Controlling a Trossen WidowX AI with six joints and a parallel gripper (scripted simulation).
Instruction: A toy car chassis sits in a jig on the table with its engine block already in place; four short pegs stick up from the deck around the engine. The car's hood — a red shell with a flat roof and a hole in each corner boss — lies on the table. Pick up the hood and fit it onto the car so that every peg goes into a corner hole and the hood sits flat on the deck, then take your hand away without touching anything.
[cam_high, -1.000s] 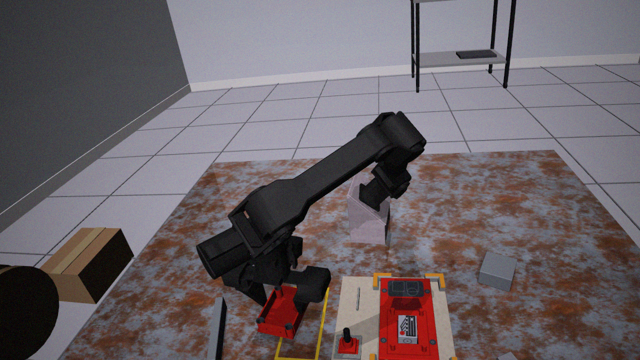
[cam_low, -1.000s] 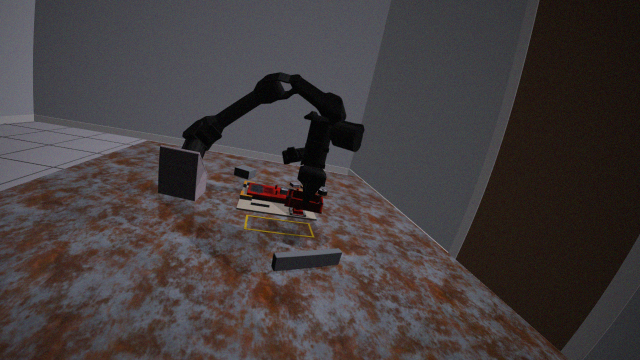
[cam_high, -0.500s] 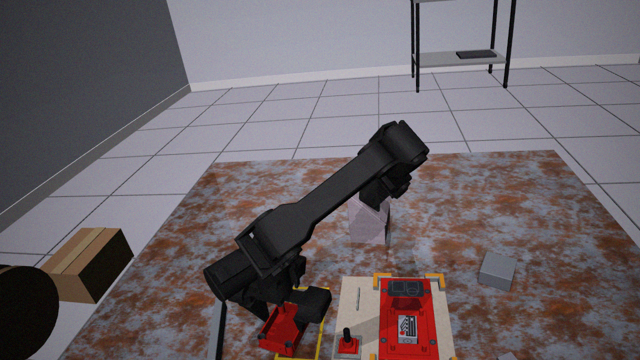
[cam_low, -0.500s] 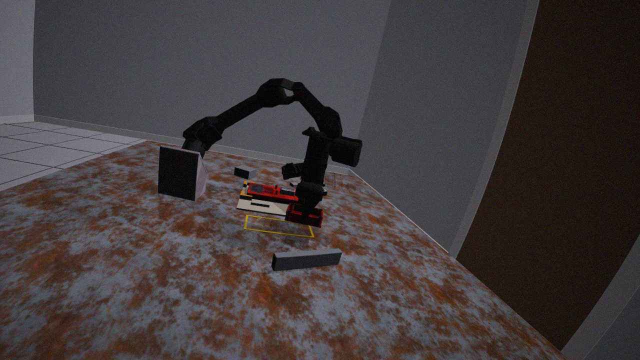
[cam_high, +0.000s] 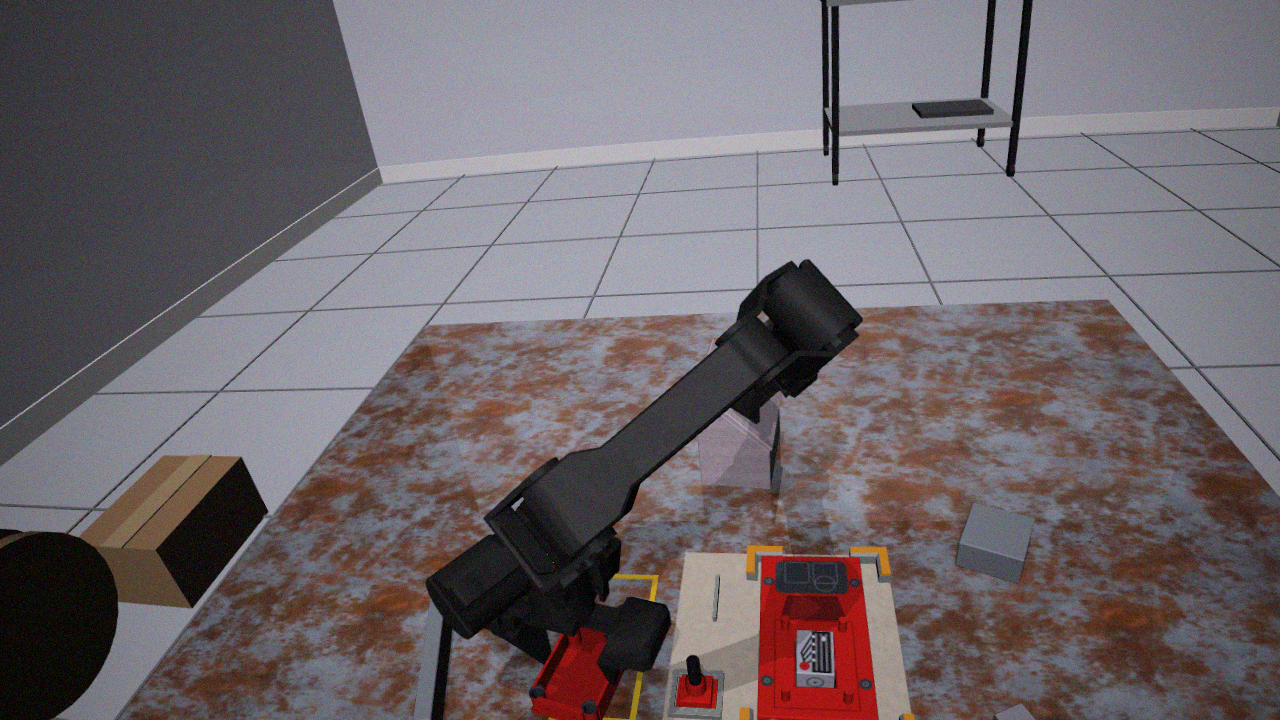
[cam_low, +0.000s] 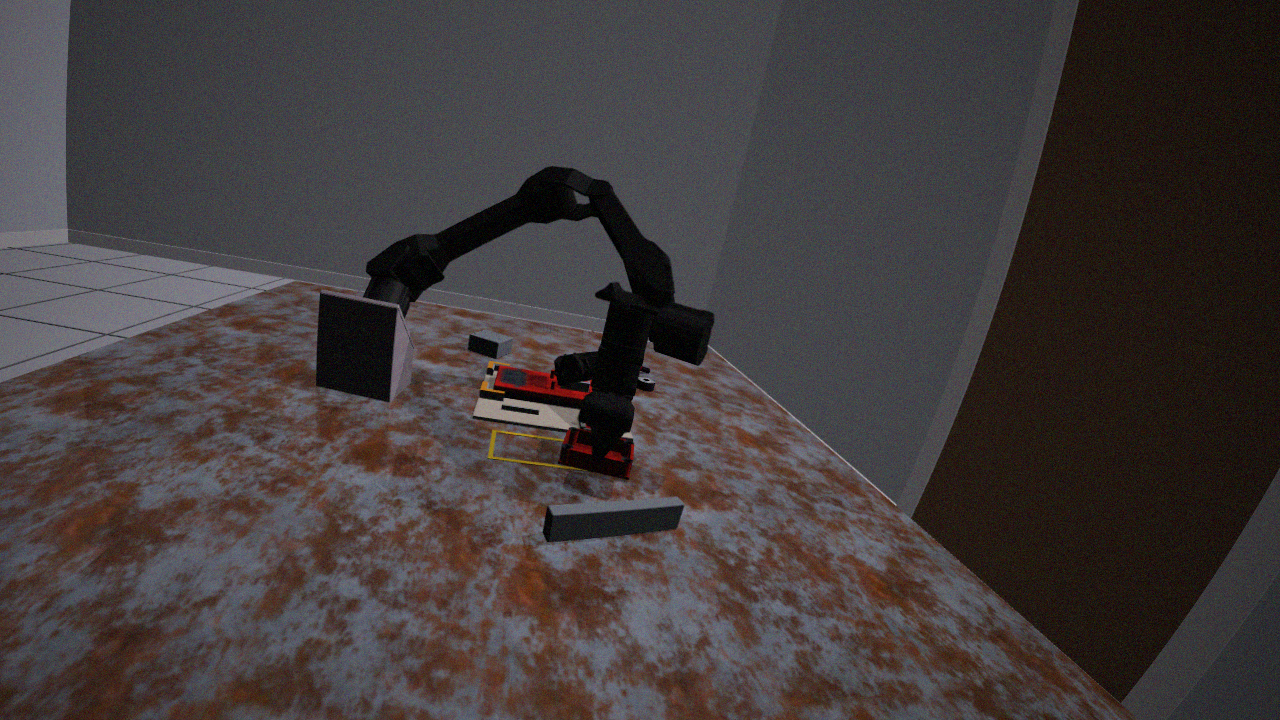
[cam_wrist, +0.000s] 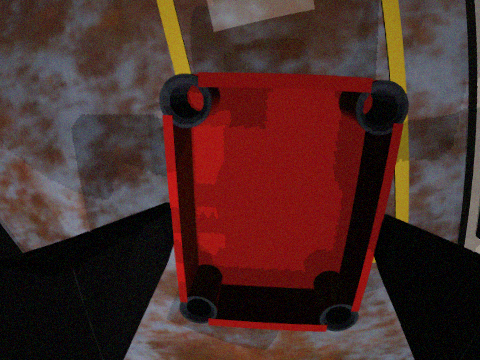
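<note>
Now: gripper tip 1 cm above the red hood. Round my gripper tip: engine block: 23 cm to the left, 2 cm behind; jig: 21 cm to the left, 5 cm behind, 1 cm below.
</note>
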